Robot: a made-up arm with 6 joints.
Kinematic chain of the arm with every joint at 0, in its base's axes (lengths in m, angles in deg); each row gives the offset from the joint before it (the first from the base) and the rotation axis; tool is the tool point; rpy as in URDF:
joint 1: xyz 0 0 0.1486 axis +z
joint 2: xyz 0 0 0 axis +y
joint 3: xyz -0.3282 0 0.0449 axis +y
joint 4: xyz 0.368 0 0.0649 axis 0.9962 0 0.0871
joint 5: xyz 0 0 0 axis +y
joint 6: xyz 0.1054 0 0.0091 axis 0.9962 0 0.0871
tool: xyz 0 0 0 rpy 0 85 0
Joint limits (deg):
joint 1: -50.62..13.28
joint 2: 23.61..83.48
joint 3: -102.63..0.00
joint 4: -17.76..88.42
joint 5: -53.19..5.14
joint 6: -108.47..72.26
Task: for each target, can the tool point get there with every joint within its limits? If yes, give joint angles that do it. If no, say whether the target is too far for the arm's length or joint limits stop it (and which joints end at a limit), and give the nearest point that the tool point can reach.
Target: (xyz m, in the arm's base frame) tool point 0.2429 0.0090 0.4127
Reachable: yes | joints 3.22 40.83 -24.79 3.78 -42.42 -40.11
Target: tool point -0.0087 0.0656 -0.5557
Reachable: no: joint limits stop it (at a limit: joint 1, joint 2, joint 3, joint 5) | nearest point 0.1216 0.0313 0.0164 | short by 0.588 m
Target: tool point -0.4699 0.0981 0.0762
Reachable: no: joint limits stop it (at a limit: joint 1, joint 2, joint 3, joint 4, joint 5) | nearest point 0.0162 -0.1531 0.0598 | short by 0.547 m
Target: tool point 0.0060 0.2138 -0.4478
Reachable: no: joint limits stop it (at a limit: joint 1, joint 2, joint 3, joint 5) | nearest point 0.1235 0.0367 0.0171 | short by 0.511 m
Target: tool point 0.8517 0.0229 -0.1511
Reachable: no: too far | nearest point 0.3913 0.0105 0.1929 | short by 0.575 m
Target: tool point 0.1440 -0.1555 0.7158
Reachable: yes | joints -37.28 53.17 -73.88 32.54 -39.96 53.28
